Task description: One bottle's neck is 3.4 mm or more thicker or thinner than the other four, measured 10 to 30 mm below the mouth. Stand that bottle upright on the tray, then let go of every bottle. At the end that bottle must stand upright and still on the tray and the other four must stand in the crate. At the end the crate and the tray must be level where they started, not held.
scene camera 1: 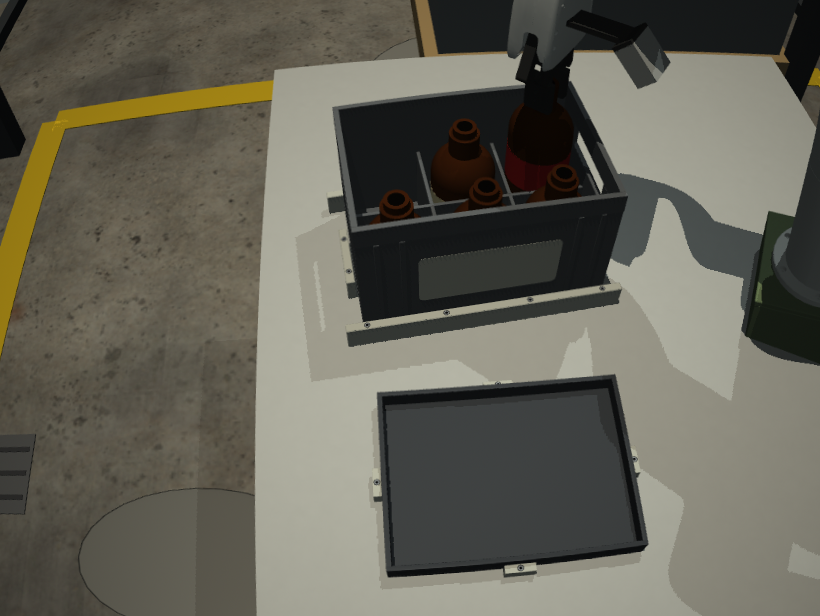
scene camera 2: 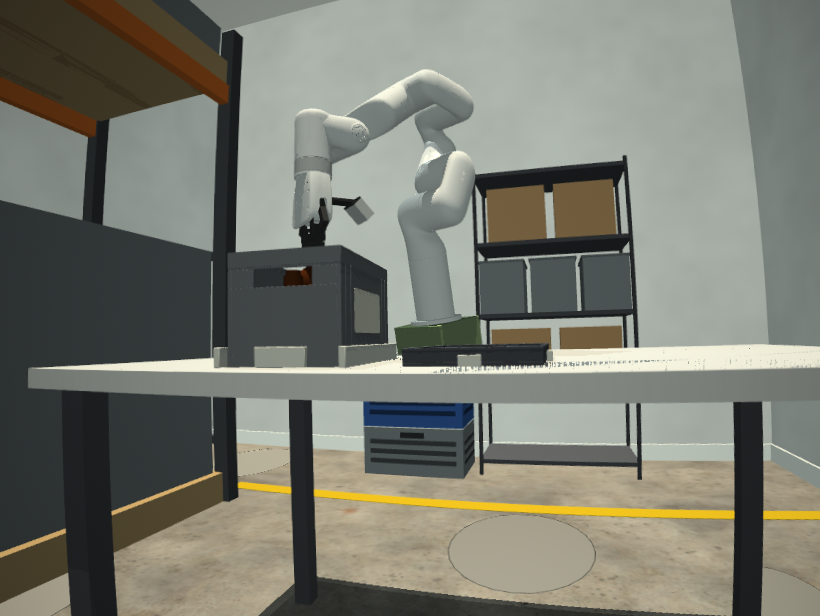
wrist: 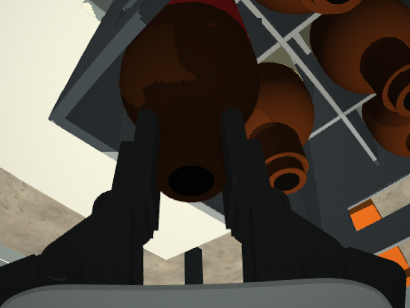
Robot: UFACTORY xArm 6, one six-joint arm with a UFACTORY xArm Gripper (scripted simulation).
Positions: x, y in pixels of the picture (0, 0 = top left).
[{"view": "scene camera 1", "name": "gripper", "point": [545, 101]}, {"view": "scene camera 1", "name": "dark tray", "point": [506, 470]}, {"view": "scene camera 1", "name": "bottle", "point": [454, 169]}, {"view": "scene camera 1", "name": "bottle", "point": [485, 192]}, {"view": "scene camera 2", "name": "dark tray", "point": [526, 354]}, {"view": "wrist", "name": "gripper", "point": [190, 135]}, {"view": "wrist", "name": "bottle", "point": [284, 115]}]
